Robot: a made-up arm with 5 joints. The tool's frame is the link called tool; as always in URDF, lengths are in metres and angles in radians. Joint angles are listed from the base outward. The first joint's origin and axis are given. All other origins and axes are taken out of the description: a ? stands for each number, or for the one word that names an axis. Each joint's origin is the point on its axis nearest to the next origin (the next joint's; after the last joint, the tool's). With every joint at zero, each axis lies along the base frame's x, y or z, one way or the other. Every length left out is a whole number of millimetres.
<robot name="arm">
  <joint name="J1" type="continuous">
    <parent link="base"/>
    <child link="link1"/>
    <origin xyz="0 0 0.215" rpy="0 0 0"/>
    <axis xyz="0 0 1"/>
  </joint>
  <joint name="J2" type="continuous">
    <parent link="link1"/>
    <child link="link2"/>
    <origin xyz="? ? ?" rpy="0 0 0"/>
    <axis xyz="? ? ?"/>
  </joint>
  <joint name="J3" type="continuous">
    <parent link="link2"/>
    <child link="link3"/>
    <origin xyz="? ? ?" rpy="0 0 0"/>
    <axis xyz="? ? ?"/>
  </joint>
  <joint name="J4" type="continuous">
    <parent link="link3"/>
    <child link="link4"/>
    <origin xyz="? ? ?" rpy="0 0 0"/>
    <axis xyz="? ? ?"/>
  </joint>
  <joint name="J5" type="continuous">
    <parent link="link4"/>
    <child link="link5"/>
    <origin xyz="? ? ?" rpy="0 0 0"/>
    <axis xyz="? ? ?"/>
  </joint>
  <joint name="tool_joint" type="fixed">
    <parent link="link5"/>
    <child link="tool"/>
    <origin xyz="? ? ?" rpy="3.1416 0 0"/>
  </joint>
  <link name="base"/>
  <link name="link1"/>
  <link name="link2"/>
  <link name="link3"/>
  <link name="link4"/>
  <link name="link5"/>
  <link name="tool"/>
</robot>
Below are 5 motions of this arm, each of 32 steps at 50 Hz.
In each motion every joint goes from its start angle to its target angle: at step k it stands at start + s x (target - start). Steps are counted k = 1, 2, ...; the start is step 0. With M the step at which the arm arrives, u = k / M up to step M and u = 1 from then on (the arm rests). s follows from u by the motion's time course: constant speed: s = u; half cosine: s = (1 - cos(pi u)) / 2; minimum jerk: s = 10 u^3 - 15 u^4 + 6 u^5.
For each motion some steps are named. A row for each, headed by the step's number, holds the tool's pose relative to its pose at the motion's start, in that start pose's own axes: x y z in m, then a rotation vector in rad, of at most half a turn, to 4 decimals.
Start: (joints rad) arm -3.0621 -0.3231 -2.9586 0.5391 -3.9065
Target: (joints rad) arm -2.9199 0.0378 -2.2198 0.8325 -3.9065
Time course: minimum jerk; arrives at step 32
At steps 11, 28, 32:
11: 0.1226 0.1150 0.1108 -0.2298 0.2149 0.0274
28: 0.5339 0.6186 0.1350 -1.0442 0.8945 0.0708
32: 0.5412 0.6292 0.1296 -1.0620 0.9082 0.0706

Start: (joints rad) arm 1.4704 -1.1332 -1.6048 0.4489 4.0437
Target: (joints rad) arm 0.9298 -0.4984 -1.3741 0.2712 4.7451
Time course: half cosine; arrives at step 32
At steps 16, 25, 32:
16: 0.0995 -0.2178 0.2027 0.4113 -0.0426 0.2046
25: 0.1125 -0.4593 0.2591 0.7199 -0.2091 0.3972
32: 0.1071 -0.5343 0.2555 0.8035 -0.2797 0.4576

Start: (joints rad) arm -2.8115 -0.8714 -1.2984 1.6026 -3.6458
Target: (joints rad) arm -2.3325 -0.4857 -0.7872 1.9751 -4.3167
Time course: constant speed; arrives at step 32
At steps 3, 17, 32:
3: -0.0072 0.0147 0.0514 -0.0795 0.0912 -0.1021
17: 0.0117 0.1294 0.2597 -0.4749 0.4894 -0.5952
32: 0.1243 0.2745 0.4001 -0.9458 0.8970 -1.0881

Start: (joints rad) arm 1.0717 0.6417 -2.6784 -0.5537 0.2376
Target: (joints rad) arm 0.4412 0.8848 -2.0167 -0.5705 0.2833
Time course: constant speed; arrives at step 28
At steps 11, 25, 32:
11: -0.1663 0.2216 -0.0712 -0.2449 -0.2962 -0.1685
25: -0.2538 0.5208 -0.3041 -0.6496 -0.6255 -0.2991
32: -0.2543 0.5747 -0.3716 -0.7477 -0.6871 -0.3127

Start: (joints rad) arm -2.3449 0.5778 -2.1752 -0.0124 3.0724
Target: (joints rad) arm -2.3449 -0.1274 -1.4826 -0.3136 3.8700
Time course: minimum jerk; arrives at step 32
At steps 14, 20, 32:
14: -0.0655 -0.0045 -0.0741 -0.0101 -0.1206 0.3059
20: -0.1076 -0.0075 -0.1503 -0.0503 -0.2251 0.5756
32: -0.1294 -0.0090 -0.2163 -0.1043 -0.3049 0.7909

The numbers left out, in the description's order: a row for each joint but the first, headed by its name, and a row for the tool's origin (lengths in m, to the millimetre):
J2: xyz 0 0 0, axis 0 1 0
J3: xyz 0.051 0 0.27, axis 0 1 0
J4: xyz 0.106 0 -0.469, axis 0 1 0
J5: xyz 0.119 0 -0.152, axis 0 0 -1
tool: xyz 0 0 0

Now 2 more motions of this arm.
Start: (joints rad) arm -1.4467 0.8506 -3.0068 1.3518 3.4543
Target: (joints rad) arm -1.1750 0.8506 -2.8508 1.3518 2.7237
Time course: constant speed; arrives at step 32
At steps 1, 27, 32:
1: 0.0027 0.0059 0.0029 -0.0044 0.0065 -0.0287
27: 0.0934 0.1607 0.0624 -0.1577 0.1350 -0.7839
32: 0.1152 0.1900 0.0701 -0.1952 0.1505 -0.9303

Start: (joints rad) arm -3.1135 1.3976 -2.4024 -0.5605 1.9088
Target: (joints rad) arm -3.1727 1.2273 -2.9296 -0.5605 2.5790
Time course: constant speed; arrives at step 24
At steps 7, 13, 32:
7: -0.0311 -0.1341 -0.0047 0.1920 -0.0704 0.1931
13: -0.0576 -0.2464 -0.0292 0.3455 -0.1609 0.3528
32: -0.1050 -0.4348 -0.1203 0.5906 -0.3969 0.6219

